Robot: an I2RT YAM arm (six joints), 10 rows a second.
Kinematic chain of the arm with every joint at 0, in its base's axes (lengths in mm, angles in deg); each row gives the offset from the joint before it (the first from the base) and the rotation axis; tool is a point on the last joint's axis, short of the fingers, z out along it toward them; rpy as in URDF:
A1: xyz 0 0 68 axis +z
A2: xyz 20 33.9 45.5 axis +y
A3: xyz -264 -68.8 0 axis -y
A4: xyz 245 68.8 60 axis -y
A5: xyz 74 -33.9 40.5 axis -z
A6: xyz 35.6 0 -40.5 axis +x
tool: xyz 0 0 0 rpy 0 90 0
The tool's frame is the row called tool.
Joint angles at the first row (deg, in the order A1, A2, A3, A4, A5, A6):
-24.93 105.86 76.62 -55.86 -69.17 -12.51
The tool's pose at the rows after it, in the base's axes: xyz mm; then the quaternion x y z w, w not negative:
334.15, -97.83, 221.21, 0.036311, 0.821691, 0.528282, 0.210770
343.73, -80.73, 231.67, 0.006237, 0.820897, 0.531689, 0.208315
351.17, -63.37, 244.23, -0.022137, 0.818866, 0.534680, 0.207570
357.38, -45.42, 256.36, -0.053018, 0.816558, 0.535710, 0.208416
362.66, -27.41, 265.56, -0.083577, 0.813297, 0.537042, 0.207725
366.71, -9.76, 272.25, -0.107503, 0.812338, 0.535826, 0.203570
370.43, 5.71, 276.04, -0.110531, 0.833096, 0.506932, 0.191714
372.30, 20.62, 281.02, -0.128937, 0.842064, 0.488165, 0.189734
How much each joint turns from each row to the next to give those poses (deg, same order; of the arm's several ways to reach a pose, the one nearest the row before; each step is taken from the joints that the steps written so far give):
3.13 -0.08 1.58 -0.02 -0.02 0.28
3.17 -0.07 2.22 -0.28 -0.22 0.39
3.04 -0.44 2.17 -0.11 -0.19 0.84
3.03 -0.39 2.09 0.02 0.02 0.45
2.98 -0.04 1.88 0.02 0.04 0.03
2.86 0.00 1.42 0.42 0.59 0.67
2.64 -0.03 1.23 0.63 4.85 2.76
2.45 -0.02 1.29 -0.02 2.91 0.26

